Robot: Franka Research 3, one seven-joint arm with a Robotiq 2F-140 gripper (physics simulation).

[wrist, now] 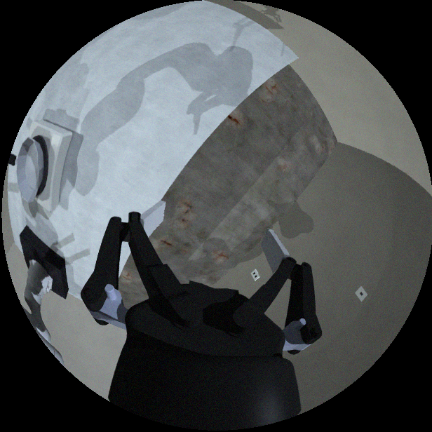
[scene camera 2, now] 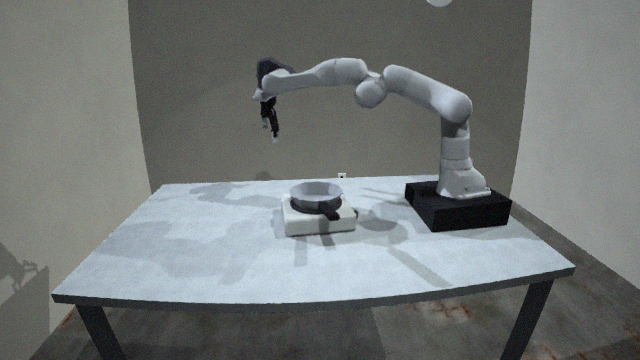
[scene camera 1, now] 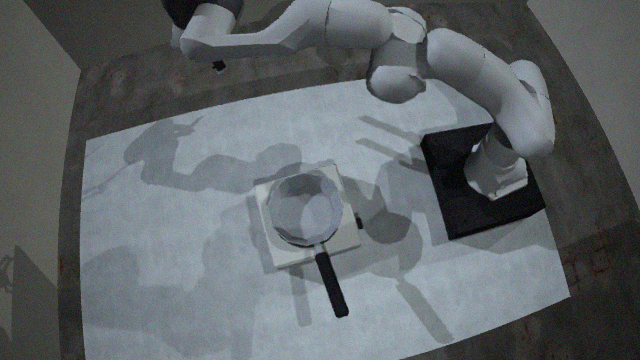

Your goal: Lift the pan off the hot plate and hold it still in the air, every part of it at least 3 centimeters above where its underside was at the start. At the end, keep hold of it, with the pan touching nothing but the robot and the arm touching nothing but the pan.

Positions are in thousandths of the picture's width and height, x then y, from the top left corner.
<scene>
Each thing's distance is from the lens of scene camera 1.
cream hot plate (scene camera 1: 446, 710): 0.95 m
grey pan (scene camera 1: 477, 582): 0.97 m
</scene>
